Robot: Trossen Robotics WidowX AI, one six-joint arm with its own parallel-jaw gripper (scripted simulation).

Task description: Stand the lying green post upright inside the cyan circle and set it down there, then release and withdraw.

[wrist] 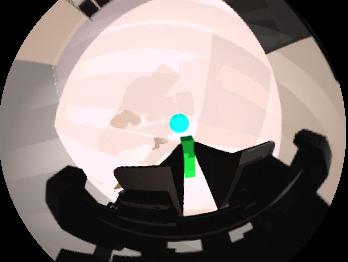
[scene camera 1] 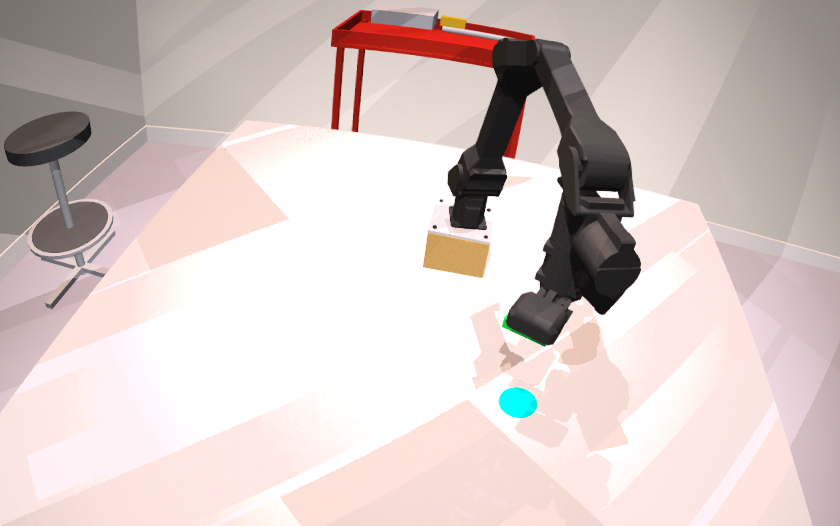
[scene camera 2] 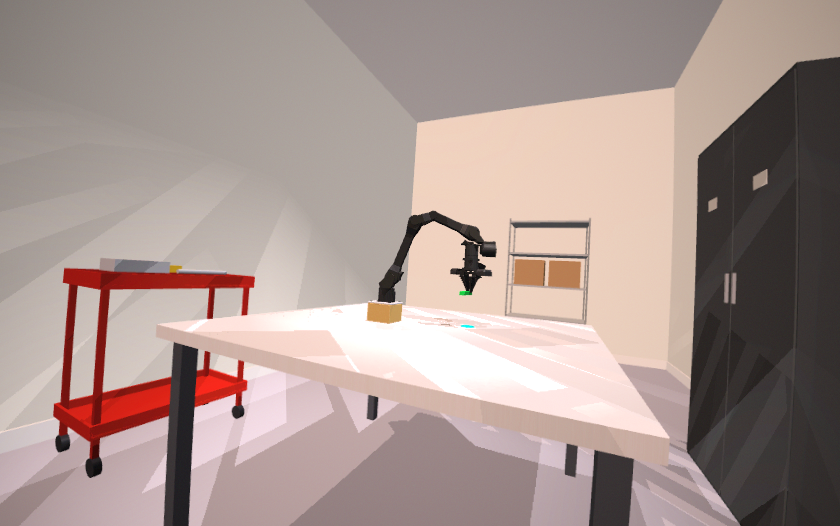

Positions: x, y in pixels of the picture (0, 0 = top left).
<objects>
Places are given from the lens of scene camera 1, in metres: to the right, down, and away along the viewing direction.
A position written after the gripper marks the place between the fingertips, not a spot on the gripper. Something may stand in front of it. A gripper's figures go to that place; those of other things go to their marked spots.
gripper (scene camera 1: 542, 334): 0.16, 0.09, 0.72
cyan circle (scene camera 1: 519, 403): 0.15, 0.21, 0.81
</objects>
